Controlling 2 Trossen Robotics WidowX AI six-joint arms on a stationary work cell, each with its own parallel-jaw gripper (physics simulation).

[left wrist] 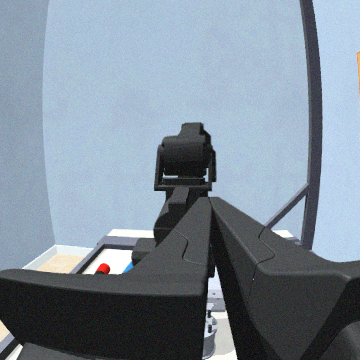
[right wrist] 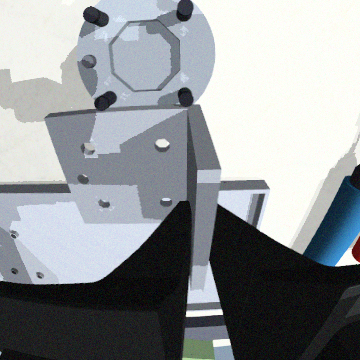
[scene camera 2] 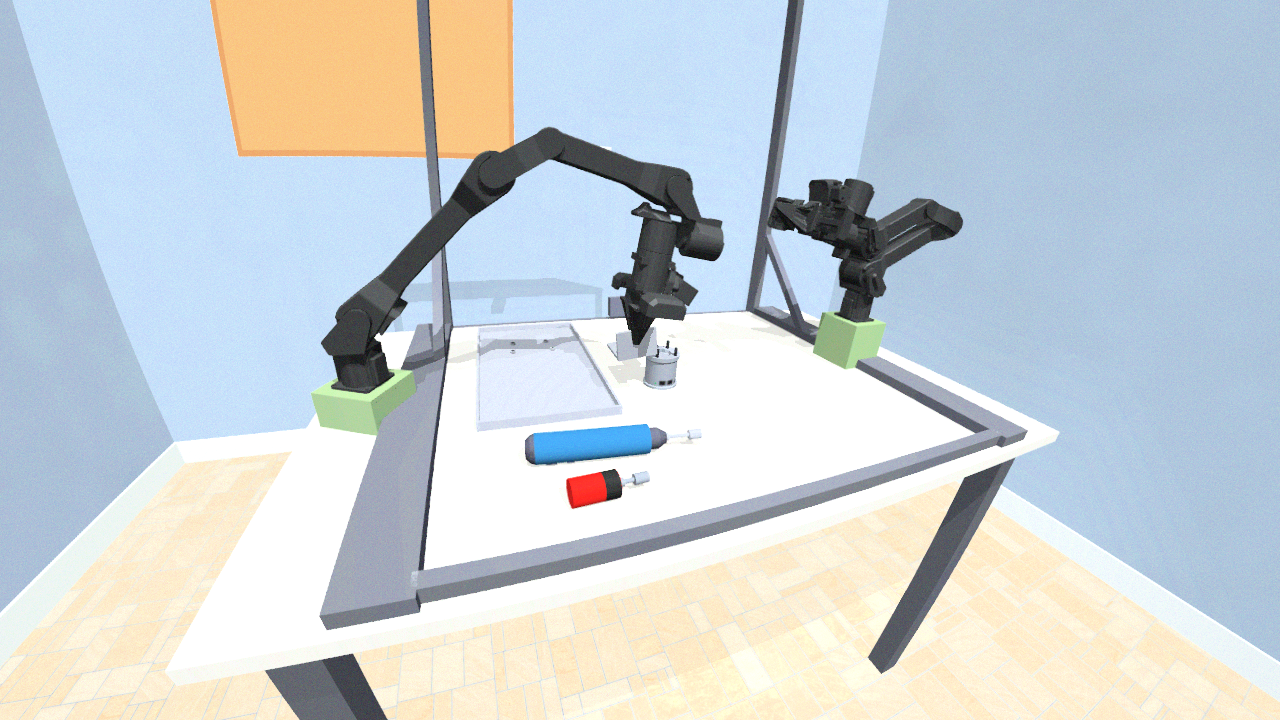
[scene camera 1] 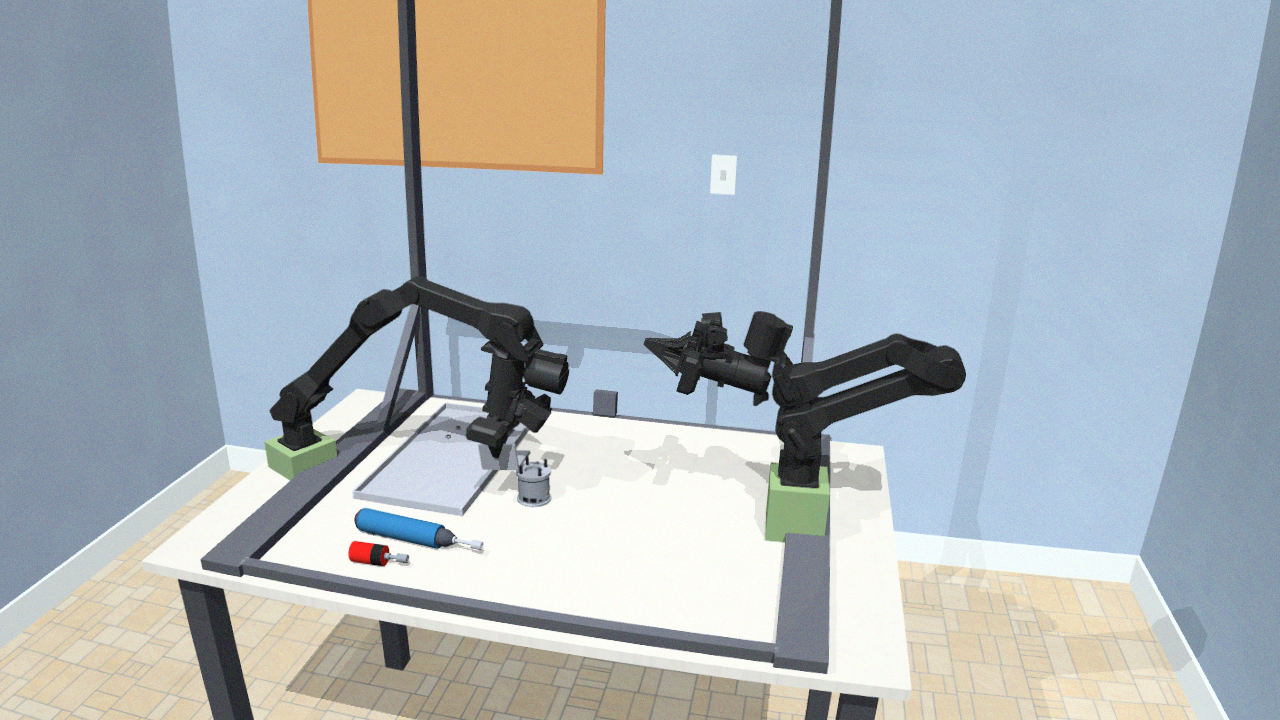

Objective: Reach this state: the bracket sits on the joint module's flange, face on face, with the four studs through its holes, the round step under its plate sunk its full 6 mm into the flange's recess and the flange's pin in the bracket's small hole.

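Where they show: left gripper, fingertip midpoint: (left wrist: 207, 206) (scene camera 2: 776, 204) (scene camera 1: 644, 341); right gripper, fingertip midpoint: (right wrist: 195, 209) (scene camera 2: 634, 343) (scene camera 1: 496, 456); left arm's base, link origin: (scene camera 2: 853, 317) (scene camera 1: 799, 477); right arm's base, link origin: (scene camera 2: 363, 381) (scene camera 1: 299, 440).
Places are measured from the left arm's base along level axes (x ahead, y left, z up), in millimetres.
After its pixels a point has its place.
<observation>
The joint module (scene camera 1: 534, 488) @[z -63, x 465, y 12 mm] (scene camera 2: 661, 370) @[z -64, x 486, y 11 mm] (left wrist: 210, 340) @[z -61, x 452, y -35 mm] stands upright on the table, four dark studs up. In the right wrist view its flange (right wrist: 197, 55) shows the recess and the pin (right wrist: 88, 61) @[z -37, x 472, y -39 mm]. My right gripper (scene camera 1: 497, 454) @[z -11, x 537, y 2 mm] (scene camera 2: 638, 342) @[z -11, x 537, y 2 mm] (right wrist: 195, 209) @[z -11, x 537, y 2 mm] points down, shut on the upright wall of the grey L-shaped bracket (scene camera 1: 510, 459) @[z -12, x 509, y 7 mm] (scene camera 2: 648, 347) @[z -19, x 513, y 7 mm] (right wrist: 135, 170) @[z -30, x 525, y -25 mm]. The bracket's holed plate is beside the flange on the tray side, its edge close to two studs, no stud in a hole. The step under the plate is hidden. My left gripper (scene camera 1: 646, 342) @[z 225, x 276, y -6 mm] (left wrist: 207, 206) @[z 225, x 276, y -6 mm] is shut, empty, raised away from the module.
The grey tray (scene camera 1: 411, 488) @[z -97, x 706, y 4 mm] (scene camera 2: 546, 394) @[z -97, x 683, y -19 mm] lies left of the module with small nuts (scene camera 2: 512, 343) @[z -92, x 708, y -256 mm] in it. A blue tool (scene camera 1: 402, 527) @[z -67, x 649, y 180 mm] (scene camera 2: 590, 443) @[z -68, x 668, y 178 mm] (right wrist: 332, 225) @[z -74, x 628, y 148 mm] and a red tool (scene camera 1: 362, 551) @[z -72, x 688, y 255 mm] (scene camera 2: 588, 489) @[z -73, x 694, y 255 mm] (left wrist: 103, 268) @[z -70, x 686, y 233 mm] lie in front. A grey block (scene camera 1: 605, 402) @[z -64, x 410, y -390 mm] stands at the back edge.
</observation>
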